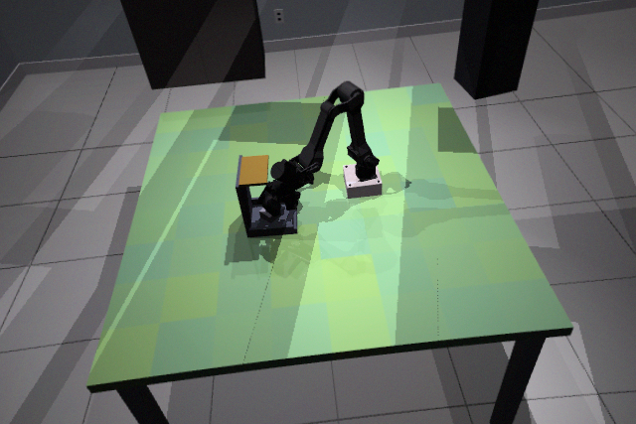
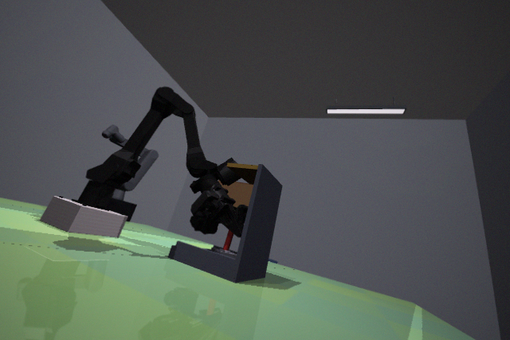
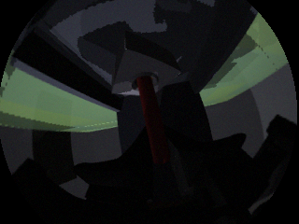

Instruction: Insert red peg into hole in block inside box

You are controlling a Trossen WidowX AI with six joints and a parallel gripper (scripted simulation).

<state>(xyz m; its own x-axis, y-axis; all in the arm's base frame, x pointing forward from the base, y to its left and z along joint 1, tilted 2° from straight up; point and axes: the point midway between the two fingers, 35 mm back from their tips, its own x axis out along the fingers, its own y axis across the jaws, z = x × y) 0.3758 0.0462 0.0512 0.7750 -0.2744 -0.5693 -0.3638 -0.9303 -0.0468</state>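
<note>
Right now my gripper tip is 3 cm past the red peg, 1 cm to the right of it and 1 cm above it. Also, from my gripper tip: orange roof: 15 cm above, 1 cm to the left, 1 cm behind; then back wall: 4 cm ahead, 4 cm above.
</note>
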